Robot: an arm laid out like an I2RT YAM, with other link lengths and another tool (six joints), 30 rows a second.
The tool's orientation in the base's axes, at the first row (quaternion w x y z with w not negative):
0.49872 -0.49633 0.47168 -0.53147
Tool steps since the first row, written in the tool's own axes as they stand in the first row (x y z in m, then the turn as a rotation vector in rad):
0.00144 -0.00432 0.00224 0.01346 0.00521 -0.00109
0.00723 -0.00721 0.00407 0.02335 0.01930 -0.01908
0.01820 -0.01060 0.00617 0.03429 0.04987 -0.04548
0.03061 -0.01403 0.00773 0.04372 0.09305 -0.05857
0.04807 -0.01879 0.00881 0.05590 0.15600 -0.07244
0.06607 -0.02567 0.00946 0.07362 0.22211 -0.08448
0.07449 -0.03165 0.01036 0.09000 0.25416 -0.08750
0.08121 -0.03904 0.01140 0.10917 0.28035 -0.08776
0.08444 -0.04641 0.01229 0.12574 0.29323 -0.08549
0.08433 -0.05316 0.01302 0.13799 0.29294 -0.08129
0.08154 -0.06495 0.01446 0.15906 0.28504 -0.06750
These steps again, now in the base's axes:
0.00195 -0.00120 0.00453 -0.00090 -0.01373 -0.00449
0.00354 -0.00683 0.00785 -0.01808 -0.02430 -0.01909
0.00532 -0.01760 0.01199 -0.04264 -0.03682 -0.05057
0.00654 -0.02980 0.01621 -0.05313 -0.04864 -0.09387
0.00715 -0.04696 0.02202 -0.06319 -0.06433 -0.15677
0.00720 -0.06454 0.02994 -0.07129 -0.08576 -0.22238
0.00765 -0.07261 0.03644 -0.07249 -0.10394 -0.25357
0.00816 -0.07890 0.04425 -0.07131 -0.12458 -0.27859
0.00856 -0.08170 0.05183 -0.06842 -0.14188 -0.29033
0.00887 -0.08121 0.05860 -0.06436 -0.15412 -0.28908
0.00961 -0.07775 0.07027 -0.05130 -0.17479 -0.27915

